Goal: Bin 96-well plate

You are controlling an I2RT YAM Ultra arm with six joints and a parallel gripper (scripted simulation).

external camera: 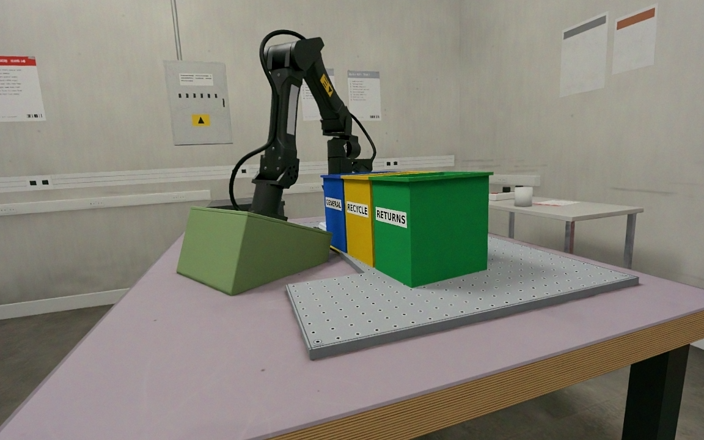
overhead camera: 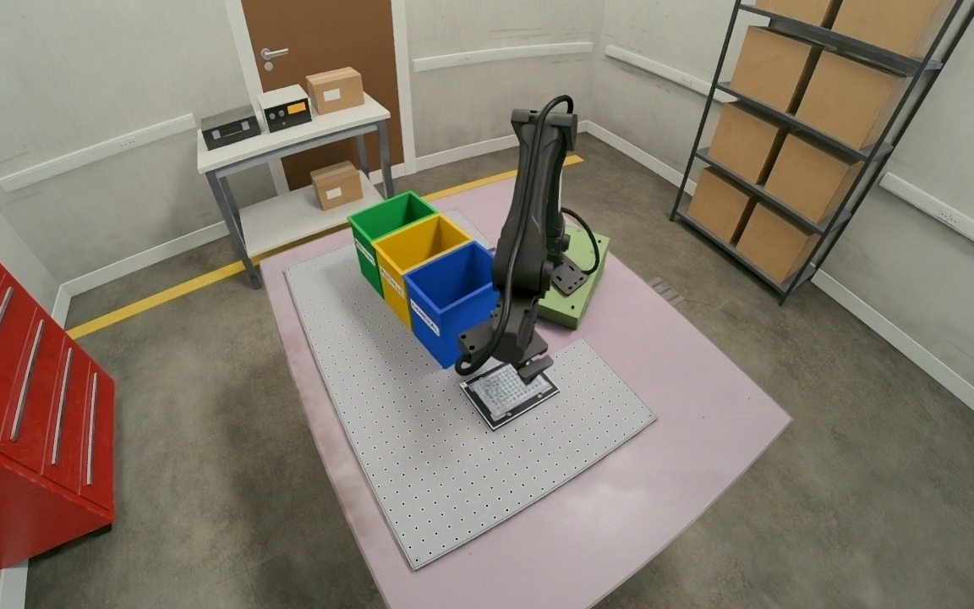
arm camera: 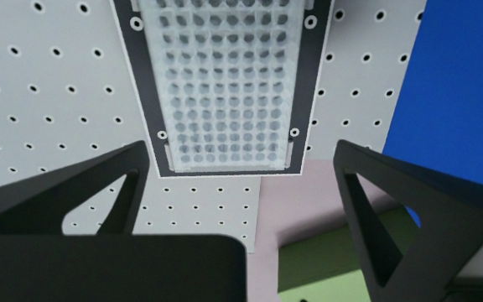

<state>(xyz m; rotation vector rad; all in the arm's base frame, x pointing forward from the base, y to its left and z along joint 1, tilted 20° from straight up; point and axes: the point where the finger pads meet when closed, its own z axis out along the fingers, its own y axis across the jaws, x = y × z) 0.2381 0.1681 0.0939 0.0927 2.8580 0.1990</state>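
Now: the 96-well plate 60 mm below my hand, 10 mm to the left of it and 10 mm ahead of it. Also, from my hand: yellow recycle bin (310 mm to the right, 20 mm ahead, 10 mm above); plate nest N1 (70 mm below, 10 mm to the left, 10 mm ahead); blue general bin (180 mm to the right, 10 mm ahead, 10 mm above).
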